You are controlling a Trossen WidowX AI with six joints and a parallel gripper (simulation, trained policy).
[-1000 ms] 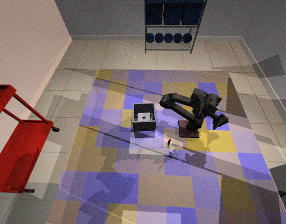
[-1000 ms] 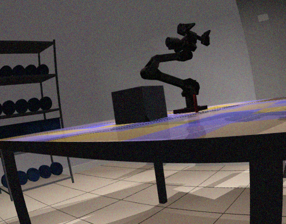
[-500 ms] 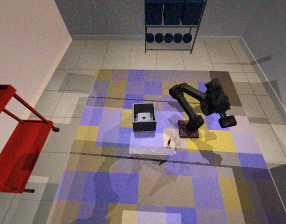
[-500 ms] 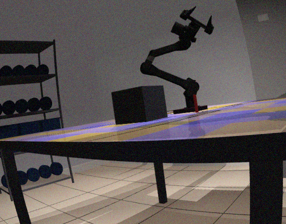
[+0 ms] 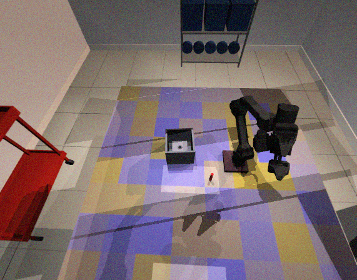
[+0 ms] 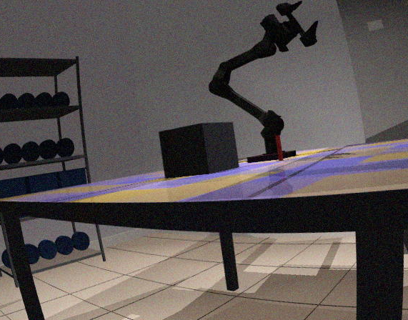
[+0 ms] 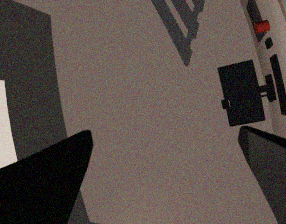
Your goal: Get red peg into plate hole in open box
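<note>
Now: the red peg 12 cm ahead of my gripper tip, 15 cm to the right of it and 45 cm below it. Round my gripper tip: light plate: 29 cm ahead, 33 cm to the right, 45 cm below.
</note>
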